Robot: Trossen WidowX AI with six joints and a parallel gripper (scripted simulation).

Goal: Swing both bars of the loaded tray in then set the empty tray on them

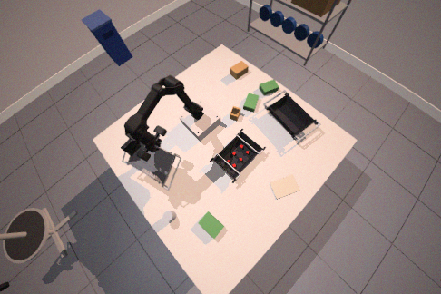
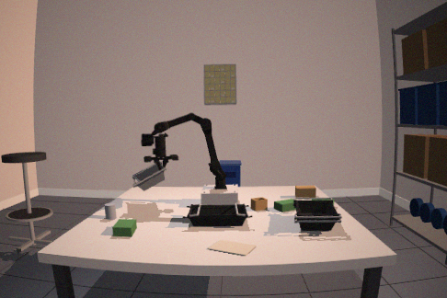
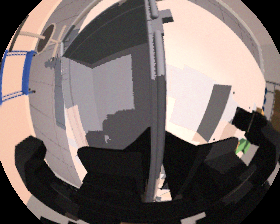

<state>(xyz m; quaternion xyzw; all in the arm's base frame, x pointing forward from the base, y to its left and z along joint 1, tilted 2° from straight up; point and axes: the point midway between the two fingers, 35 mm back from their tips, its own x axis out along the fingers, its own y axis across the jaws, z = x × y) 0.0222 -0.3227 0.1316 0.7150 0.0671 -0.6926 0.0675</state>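
The grey wire-handled tray is 80 mm to the right of my gripper tip and 20 mm ahead of it. Round my gripper tip: beige pad 670 mm ahead, 310 mm to the left, 170 mm below.
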